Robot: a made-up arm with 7 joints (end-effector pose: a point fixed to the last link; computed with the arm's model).
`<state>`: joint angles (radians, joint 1 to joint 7).
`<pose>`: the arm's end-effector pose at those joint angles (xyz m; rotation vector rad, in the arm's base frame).
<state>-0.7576 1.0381 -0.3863 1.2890 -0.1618 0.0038 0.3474</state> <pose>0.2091 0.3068 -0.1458 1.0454 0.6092 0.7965</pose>
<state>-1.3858 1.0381 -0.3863 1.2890 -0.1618 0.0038 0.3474</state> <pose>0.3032 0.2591 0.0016 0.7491 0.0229 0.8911</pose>
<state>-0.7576 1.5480 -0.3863 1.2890 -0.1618 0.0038 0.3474</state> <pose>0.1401 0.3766 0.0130 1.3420 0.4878 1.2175</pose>
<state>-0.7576 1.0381 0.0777 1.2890 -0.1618 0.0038 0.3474</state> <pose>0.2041 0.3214 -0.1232 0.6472 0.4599 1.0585</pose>
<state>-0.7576 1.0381 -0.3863 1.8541 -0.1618 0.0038 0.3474</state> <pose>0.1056 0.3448 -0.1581 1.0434 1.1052 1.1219</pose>
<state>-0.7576 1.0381 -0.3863 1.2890 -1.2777 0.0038 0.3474</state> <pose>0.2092 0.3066 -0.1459 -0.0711 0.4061 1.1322</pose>
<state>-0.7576 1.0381 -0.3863 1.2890 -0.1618 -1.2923 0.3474</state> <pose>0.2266 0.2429 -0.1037 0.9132 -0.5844 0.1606</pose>
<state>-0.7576 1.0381 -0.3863 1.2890 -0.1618 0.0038 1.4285</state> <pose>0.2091 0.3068 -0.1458 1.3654 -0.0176 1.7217</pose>
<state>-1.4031 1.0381 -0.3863 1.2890 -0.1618 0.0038 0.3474</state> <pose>0.3043 0.2577 0.0064 0.7404 0.0070 0.8928</pose>
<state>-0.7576 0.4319 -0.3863 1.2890 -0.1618 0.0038 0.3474</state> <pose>0.2393 0.1305 -0.2754 0.6715 0.7040 0.3042</pose>
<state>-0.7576 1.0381 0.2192 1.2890 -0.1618 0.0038 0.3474</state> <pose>0.2004 0.3263 -0.1175 0.5218 0.4112 1.1297</pose>
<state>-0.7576 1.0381 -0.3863 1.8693 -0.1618 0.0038 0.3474</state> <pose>0.1026 0.3451 -0.1580 1.0425 1.1188 1.1305</pose>
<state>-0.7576 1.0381 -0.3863 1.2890 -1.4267 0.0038 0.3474</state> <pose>0.2092 0.3066 -0.1459 -0.2230 0.3714 1.1591</pose>
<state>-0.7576 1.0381 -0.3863 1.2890 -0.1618 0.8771 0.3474</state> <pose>0.1561 0.3169 -0.1564 0.9588 1.4584 1.1617</pose>
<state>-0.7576 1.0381 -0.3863 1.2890 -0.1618 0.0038 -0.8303</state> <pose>0.2091 0.3068 -0.1458 0.5162 1.0570 -0.2402</pose>
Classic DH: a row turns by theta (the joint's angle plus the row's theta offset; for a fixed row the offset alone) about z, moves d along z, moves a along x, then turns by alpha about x. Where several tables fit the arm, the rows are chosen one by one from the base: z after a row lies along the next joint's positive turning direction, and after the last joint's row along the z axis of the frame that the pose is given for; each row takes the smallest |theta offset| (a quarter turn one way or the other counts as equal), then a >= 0, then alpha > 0; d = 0 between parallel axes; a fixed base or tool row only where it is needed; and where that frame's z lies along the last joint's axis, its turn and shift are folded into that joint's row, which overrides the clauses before.
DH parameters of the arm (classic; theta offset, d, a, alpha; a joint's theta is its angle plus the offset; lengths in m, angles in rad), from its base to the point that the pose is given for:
base (fixed): -0.071 0 0 -1.3004
joint 1: -1.3111 0.0264 -0.0096 -1.5708
joint 2: 1.2915 0.0003 -0.006 1.5708
joint 3: 1.5708 -0.176 0.0142 -1.5708
joint 4: 1.5708 0.002 0.0102 1.5708
joint 5: 0 0.1337 0.0001 -1.5708
joint 6: -1.5708 0 0.065 1.5708
joint 7: 0 0.0001 0 0

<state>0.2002 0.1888 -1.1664 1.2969 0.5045 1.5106 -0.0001</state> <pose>-0.1186 0.1196 -0.2953 -2.1253 -2.0601 0.4888</pose>
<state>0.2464 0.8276 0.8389 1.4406 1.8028 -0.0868 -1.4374</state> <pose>-0.1116 0.3193 -0.2118 -0.2734 2.7577 -0.9164</pose>
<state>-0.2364 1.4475 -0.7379 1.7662 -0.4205 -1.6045 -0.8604</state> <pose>0.0676 0.3363 -0.0423 1.3241 0.9625 -0.9056</pose>
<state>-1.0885 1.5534 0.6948 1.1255 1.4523 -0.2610 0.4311</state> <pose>0.1261 0.3569 0.1181 1.8979 0.0676 1.4033</pose>
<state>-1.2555 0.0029 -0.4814 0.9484 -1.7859 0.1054 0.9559</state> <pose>0.3225 -0.1156 -0.1153 -0.8257 1.0126 0.3146</pose>
